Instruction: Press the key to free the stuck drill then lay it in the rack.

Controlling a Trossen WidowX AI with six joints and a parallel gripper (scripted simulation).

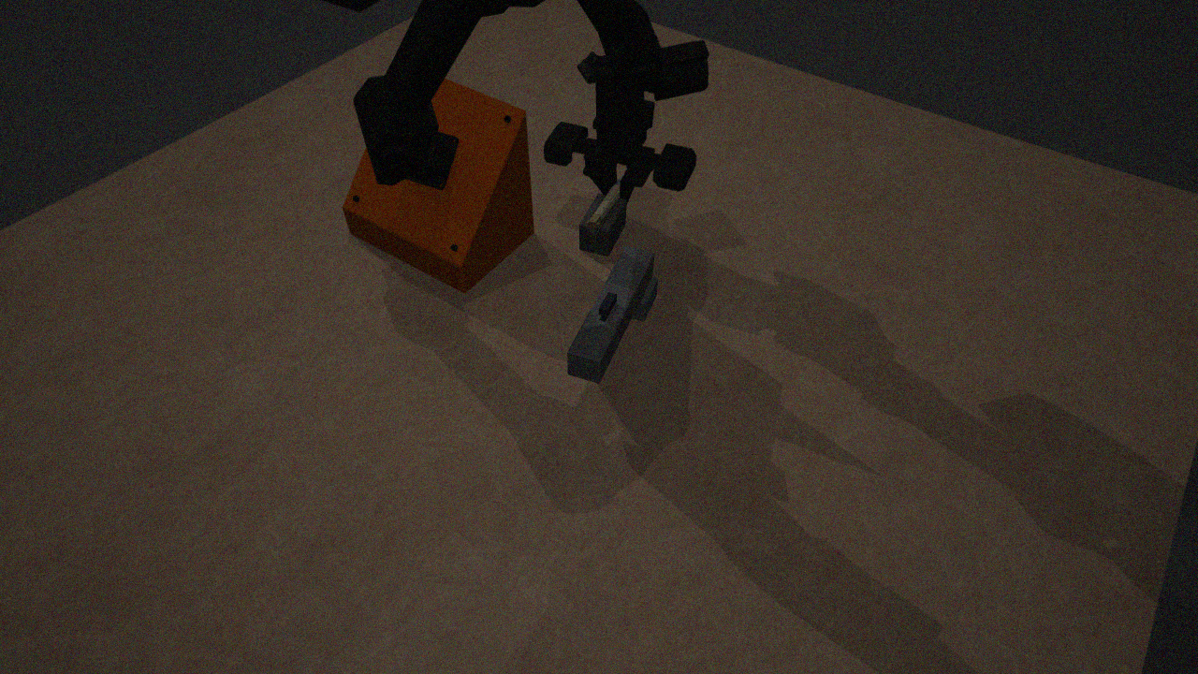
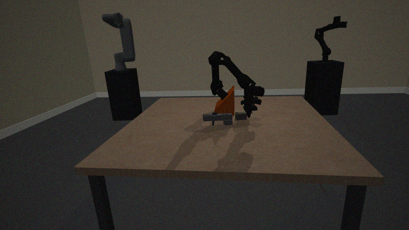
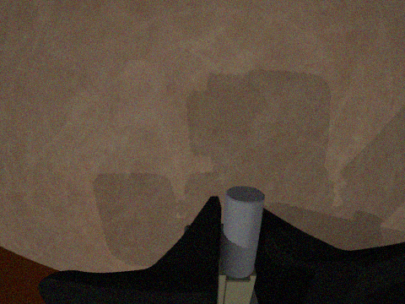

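Right now the drill is 4 cm to the right of my gripper tip and 4 cm above it. Also, from my gripper tip: dark key: 11 cm ahead, 23 cm to the right, 4 cm above; rack: 1 cm ahead, 5 cm to the right, 1 cm above; grey-blue block: 11 cm ahead, 21 cm to the right, 4 cm above.
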